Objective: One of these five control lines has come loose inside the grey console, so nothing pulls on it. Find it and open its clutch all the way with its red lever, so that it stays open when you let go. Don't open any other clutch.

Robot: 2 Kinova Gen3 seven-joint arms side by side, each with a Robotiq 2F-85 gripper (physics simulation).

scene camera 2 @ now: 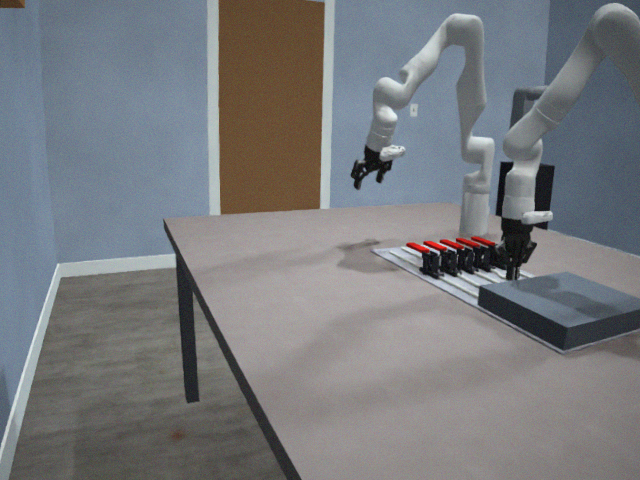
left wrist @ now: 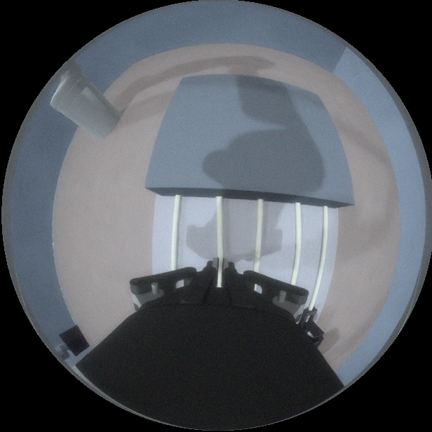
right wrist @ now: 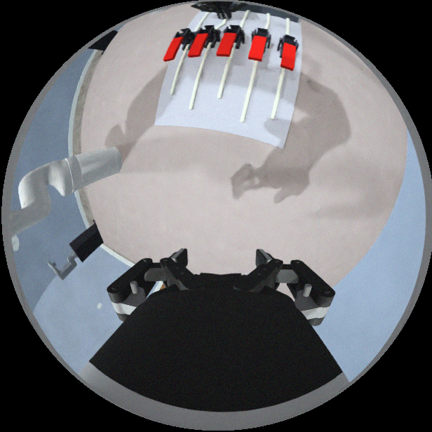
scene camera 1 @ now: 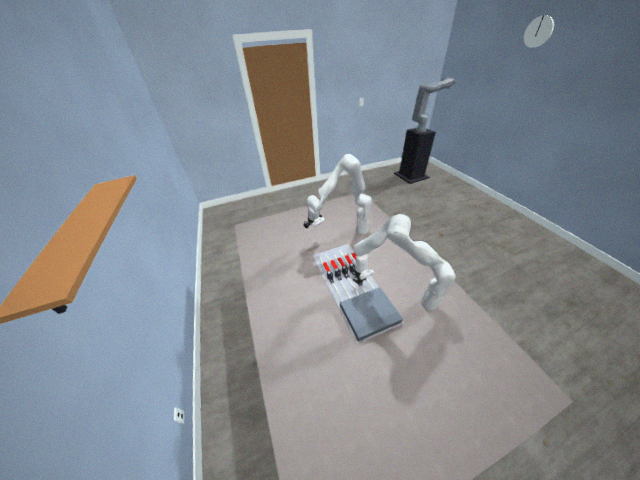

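Pixels of known places: left gripper, between the fingertips: [scene camera 1: 360, 284]; right gripper, between the fingertips: [scene camera 2: 367, 185] [scene camera 1: 312, 224]; left arm's base, origin of its link: [scene camera 1: 428, 303]; right arm's base, origin of its link: [scene camera 2: 472, 231] [scene camera 1: 361, 230].
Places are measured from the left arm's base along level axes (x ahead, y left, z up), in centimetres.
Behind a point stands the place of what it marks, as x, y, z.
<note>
Five pale control lines run from the grey console [scene camera 1: 370, 312] @[37.6, -0.7, 4.7] [scene camera 2: 558, 302] @[41.9, 1.0, 4.7] [left wrist: 200, 145] to five black clutches. Their red levers [right wrist: 173, 48] [right wrist: 198, 45] [right wrist: 227, 44] [right wrist: 257, 48] [right wrist: 288, 56] all lie down along the lines in the right wrist view. My left gripper [scene camera 1: 359, 280] @[35.8, -23.1, 0.6] [scene camera 2: 512, 276] @[35.8, -23.1, 0.6] [left wrist: 220, 264] is shut on the second line from the left [left wrist: 219, 225] in the left wrist view, between clutches and console. That line looks bent near the fingers in the right wrist view. The line ends inside the console are hidden. My right gripper [scene camera 2: 369, 181] @[57.3, -72.9, 17.0] [right wrist: 221, 256] is open and empty, high above the table.
The lines and clutches stand on a pale board [right wrist: 190, 120] on the large table [scene camera 1: 320, 403] @[74.4, 35.3, 0.0] [scene camera 2: 361, 361] @[84.5, 6.4, 0.0]. The console covers one end of the board. The right arm's base stands beyond the board in scene camera 2. Arm shadows fall across the console and table.
</note>
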